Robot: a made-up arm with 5 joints.
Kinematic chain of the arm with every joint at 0, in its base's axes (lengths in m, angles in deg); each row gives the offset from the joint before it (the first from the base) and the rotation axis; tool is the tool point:
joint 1: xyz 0 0 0.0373 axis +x
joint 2: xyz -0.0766 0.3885 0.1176 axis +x
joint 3: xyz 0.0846 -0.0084 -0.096 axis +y
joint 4: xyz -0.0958 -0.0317 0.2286 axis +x
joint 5: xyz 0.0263 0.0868 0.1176 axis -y
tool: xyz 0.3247 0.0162 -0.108
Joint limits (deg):
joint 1: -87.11..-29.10
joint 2: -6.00..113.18
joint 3: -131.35..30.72
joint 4: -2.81..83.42
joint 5: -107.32..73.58
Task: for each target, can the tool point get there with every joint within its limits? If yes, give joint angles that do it. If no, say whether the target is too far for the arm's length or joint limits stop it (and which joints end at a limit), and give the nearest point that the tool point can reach.
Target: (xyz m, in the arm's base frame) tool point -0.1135 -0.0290 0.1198
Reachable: yes | joints -33.65 62.66 -42.09 67.86 48.31
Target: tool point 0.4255 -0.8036 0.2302
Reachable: no: joint limits stop it (at a limit: joint 1, joint 2, joint 5) | nearest point 0.2296 -0.2969 -0.0578 | short by 0.615 m
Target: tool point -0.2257 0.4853 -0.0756
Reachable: yes | joints -52.55 74.58 -60.97 76.32 -56.44
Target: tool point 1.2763 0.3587 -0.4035
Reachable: no: too far | nearest point 0.4752 0.3742 -0.3546 | short by 0.803 m
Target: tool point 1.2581 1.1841 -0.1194
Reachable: no: too far | nearest point 0.4338 0.6946 -0.0546 | short by 0.961 m
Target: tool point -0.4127 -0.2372 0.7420
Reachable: no: joint limits stop it (at a limit: joint 1, joint 5) | nearest point -0.2262 0.0718 0.3565 | short by 0.528 m
